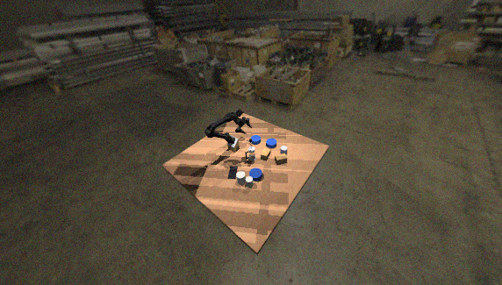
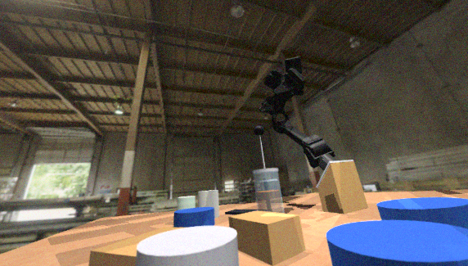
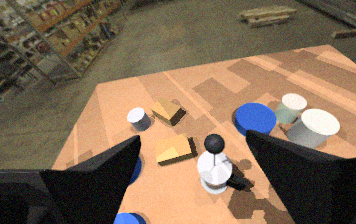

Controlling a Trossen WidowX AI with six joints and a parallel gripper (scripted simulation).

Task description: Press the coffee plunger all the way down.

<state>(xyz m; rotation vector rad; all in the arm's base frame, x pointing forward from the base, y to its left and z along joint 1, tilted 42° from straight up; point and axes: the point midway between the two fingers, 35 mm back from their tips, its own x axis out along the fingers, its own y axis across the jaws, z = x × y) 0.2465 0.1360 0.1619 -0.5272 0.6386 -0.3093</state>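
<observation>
Now: the coffee press 2 cm ahead of my gripper tip, 4 cm to the right of it and 21 cm below it.
</observation>
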